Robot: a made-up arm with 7 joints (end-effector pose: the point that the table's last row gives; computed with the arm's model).
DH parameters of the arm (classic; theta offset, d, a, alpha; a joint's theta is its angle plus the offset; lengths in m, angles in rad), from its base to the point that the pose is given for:
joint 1: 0 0.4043 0 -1.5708
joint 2: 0 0 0 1.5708
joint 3: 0 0.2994 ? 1.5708
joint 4: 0 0 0.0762 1.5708
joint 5: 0 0.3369 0 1.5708
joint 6: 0 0 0.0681 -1.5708
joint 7: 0 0.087 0 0
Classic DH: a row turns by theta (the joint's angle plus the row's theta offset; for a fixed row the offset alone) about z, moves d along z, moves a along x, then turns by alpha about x.
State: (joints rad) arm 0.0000 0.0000 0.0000 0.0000 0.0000 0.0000 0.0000
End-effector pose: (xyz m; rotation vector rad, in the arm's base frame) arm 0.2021 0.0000 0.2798 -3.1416 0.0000 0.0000
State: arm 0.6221 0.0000 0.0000 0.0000 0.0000 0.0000 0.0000
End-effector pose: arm 0.1642 0.1178 0.2798 -2.9908 -0.9615 0.0000
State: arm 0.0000 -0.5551 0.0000 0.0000 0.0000 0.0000 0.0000
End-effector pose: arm 0.2374 0.0000 0.4050 -3.0214 0.0000 -0.8608
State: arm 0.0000 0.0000 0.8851 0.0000 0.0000 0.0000 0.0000
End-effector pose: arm 0.1280 0.1564 0.2798 -2.8389 -1.3454 0.0000
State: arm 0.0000 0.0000 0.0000 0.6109 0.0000 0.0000 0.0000
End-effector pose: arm 0.4192 0.0000 0.4392 -2.9962 0.0000 -0.9447
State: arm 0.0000 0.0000 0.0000 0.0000 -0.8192 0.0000 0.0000
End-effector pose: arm 0.1805 0.0498 0.2798 -2.8817 -1.2511 0.0000
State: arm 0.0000 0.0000 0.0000 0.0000 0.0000 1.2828 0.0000
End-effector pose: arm 0.0699 0.0000 0.2768 -2.5172 0.0000 1.8797
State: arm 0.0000 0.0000 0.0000 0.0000 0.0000 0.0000 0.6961
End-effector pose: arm 0.2021 0.0000 0.2798 -2.9532 1.0715 0.0000
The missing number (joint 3, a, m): 0.0578
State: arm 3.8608 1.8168 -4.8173 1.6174 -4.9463 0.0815 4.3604
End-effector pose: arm 0.0331 -0.6003 0.1985 -1.0430 1.8170 -1.9981
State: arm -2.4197 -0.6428 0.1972 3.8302 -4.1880 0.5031 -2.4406
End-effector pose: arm 0.3862 0.4325 0.7239 -0.5180 1.5581 0.2043
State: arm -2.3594 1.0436 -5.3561 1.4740 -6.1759 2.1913 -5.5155
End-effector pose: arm 0.0035 -0.4515 0.3250 -1.0072 1.2788 0.9526
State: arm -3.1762 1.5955 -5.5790 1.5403 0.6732 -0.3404 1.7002
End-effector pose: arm -0.4351 -0.2375 0.0067 2.5825 0.8653 -0.5222
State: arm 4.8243 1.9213 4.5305 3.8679 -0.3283 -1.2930 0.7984
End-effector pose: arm 0.2951 -0.3219 0.1892 -2.0221 -1.3213 -1.7666
